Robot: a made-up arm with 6 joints.
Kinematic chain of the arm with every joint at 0, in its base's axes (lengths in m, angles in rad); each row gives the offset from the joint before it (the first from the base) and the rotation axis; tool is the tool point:
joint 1: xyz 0 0 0.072 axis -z
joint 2: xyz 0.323 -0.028 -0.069 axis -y
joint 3: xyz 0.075 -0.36 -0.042 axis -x
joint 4: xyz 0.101 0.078 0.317 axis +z
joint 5: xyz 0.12 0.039 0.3 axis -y
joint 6: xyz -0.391 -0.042 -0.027 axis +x
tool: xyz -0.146 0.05 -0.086
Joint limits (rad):
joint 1: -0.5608..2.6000
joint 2: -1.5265..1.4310
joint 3: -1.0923..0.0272
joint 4: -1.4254..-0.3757
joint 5: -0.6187..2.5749
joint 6: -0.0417..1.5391
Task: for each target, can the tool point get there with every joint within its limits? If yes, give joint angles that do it. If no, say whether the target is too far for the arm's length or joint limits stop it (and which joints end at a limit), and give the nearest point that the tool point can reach.
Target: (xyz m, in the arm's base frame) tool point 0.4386 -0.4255 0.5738
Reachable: yes | joints 0.1383 -0.2028 -0.7596 -1.0160 0.3226 1.2679
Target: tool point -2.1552 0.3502 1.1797
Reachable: no: too far | nearest point -1.3204 0.2146 0.5822 | short by 1.036 m
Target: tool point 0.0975 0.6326 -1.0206
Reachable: no: joint limits stop it (at a limit: joint 1, joint 2, joint 3, joint 6) | nearest point -0.5291 0.5603 -0.5694 | short by 0.776 m
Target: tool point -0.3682 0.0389 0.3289
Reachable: yes | joints 1.3593 1.1566 -0.8192 -1.2069 0.3292 0.4587
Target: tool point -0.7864 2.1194 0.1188
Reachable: no: too far | nearest point -0.3985 1.0739 0.0815 | short by 1.116 m
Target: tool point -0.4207 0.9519 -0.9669
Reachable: no: joint limits stop it (at a limit: joint 1, joint 2, joint 3, joint 5, joint 6) | nearest point -0.6321 0.7141 -0.6288 | short by 0.464 m
